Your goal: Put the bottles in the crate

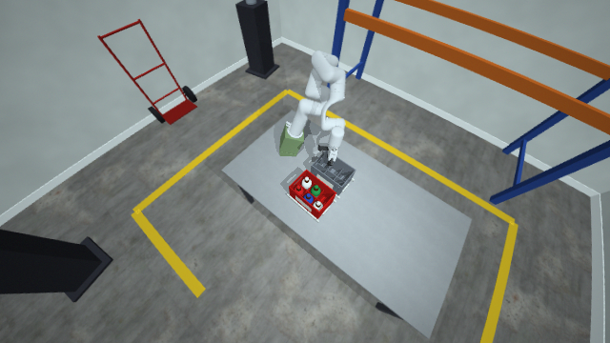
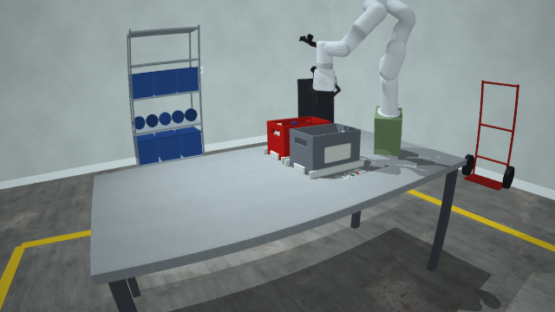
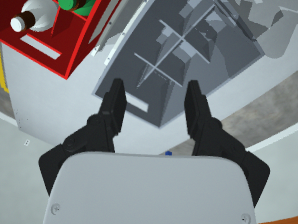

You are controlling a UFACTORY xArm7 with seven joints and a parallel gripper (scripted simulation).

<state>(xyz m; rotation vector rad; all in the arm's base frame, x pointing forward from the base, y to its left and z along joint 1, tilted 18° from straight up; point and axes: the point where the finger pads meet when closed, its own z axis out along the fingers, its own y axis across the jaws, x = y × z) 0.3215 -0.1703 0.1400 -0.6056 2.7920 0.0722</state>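
Now: hand 260 mm to the left of the white-label bottle, 210 mm above it and 60 mm short of it. The rest, counted from my hand: red crate (210 mm below, 200 mm to the right, 20 mm behind); grey crate (210 mm below, 40 mm to the left, 40 mm ahead); green-labelled bottle (210 mm below, 160 mm to the right, 10 mm behind).
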